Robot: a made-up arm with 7 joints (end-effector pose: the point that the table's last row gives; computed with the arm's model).
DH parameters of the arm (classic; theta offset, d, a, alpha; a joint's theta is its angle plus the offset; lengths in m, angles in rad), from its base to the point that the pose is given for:
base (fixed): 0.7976 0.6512 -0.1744 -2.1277
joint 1: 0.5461 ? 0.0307 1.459
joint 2: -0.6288 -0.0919 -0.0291 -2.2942
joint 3: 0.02 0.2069 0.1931 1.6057
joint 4: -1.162 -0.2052 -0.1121 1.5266
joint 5: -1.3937 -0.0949 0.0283 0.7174
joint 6: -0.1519 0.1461 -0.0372 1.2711
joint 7: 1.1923 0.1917 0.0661 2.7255
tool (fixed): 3.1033 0.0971 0 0
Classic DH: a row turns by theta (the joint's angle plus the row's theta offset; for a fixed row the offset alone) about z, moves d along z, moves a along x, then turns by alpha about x.
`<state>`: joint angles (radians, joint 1 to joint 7).
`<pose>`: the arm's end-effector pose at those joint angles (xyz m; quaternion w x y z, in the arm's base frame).
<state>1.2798 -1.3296 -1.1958 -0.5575 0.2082 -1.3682 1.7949</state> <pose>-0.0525 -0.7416 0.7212 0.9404 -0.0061 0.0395 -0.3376</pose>
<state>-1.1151 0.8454 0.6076 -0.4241 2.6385 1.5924 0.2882</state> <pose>0.2217 -0.2065 0.5251 0.1731 0.8100 0.5571 0.0603</pose>
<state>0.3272 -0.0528 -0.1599 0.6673 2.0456 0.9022 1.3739</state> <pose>0.1251 -0.6814 0.5282 0.5896 -0.5139 -0.3083 0.5415</pose>
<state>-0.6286 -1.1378 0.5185 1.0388 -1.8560 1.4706 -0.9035</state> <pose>0.1597 -0.1241 0.4608 0.4135 0.9059 -0.0278 0.0874</pose>
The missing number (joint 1, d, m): -0.13
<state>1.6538 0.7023 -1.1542 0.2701 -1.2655 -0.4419 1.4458</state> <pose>-0.3679 -0.1827 0.7194 0.0023 -0.0795 -0.5563 0.8272</pose>
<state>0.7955 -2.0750 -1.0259 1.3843 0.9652 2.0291 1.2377</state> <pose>-0.2275 -0.4554 1.0553 0.0532 -0.9680 -0.1082 0.2199</pose>
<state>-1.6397 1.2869 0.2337 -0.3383 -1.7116 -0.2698 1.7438</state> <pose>0.1155 0.0467 0.5522 0.5173 0.4783 0.7093 -0.0211</pose>
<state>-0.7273 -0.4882 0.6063 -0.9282 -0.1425 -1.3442 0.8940</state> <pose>0.4297 -0.1800 0.2749 0.3190 0.7311 -0.5676 0.2039</pose>
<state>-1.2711 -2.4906 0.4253 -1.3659 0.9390 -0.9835 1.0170</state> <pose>0.5210 -0.2219 0.2984 0.1963 -0.2455 0.4575 0.8318</pose>
